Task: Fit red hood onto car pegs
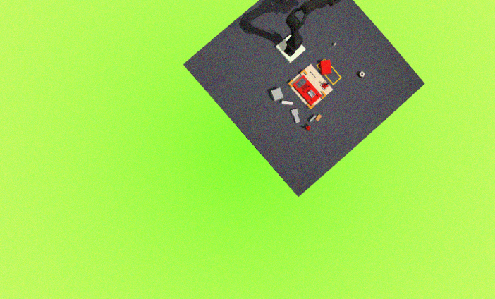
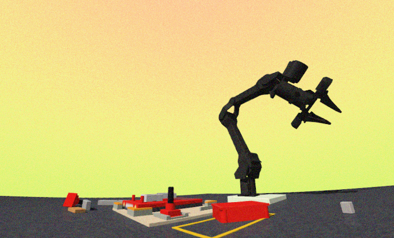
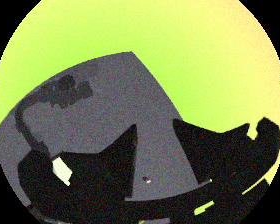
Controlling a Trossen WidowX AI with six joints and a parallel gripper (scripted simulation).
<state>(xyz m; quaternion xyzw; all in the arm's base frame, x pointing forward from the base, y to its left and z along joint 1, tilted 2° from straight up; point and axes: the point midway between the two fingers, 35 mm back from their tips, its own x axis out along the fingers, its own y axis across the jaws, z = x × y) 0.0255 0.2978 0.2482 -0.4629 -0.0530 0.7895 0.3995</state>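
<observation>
My gripper tip is now 26 cm short of the red hood, 25 cm to the left of it and 22 cm above it. Round my gripper tip: small grey piece (22 cm below, 21 cm ahead, 7 cm to the right); then beige jig (45 cm to the right, 27 cm ahead, 22 cm below); then grey engine block (48 cm to the right, 30 cm ahead, 21 cm below).
</observation>
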